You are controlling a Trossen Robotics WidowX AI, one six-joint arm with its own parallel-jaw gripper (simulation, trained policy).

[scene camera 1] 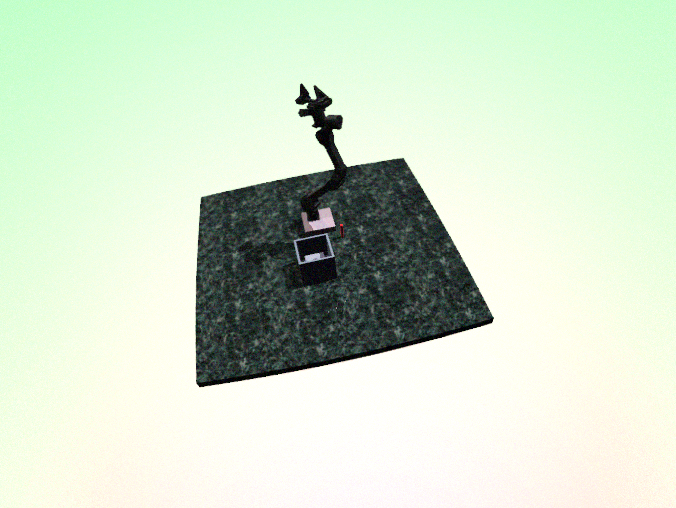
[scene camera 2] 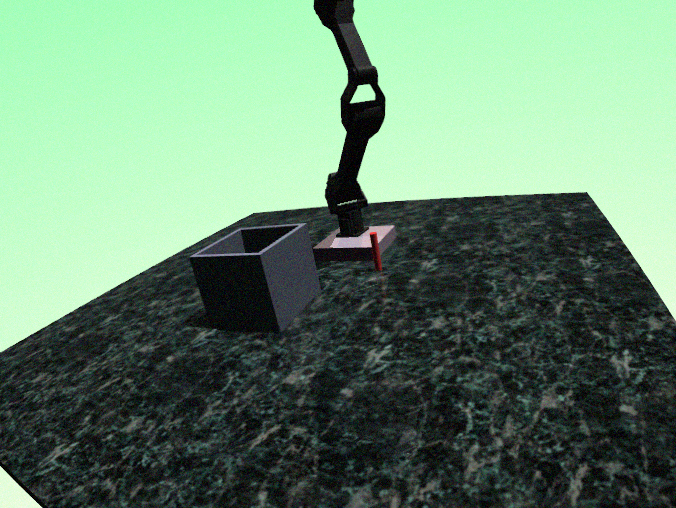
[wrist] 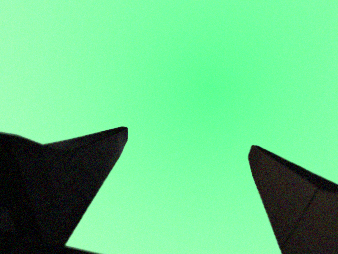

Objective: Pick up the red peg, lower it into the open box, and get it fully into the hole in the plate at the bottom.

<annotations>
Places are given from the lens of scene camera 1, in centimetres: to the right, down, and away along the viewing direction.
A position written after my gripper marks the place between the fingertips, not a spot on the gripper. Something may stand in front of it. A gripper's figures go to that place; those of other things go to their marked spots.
my gripper (scene camera 1: 307, 84): -13, -70, 167
grey box (scene camera 1: 317, 270): -9, 7, 194
</annotations>
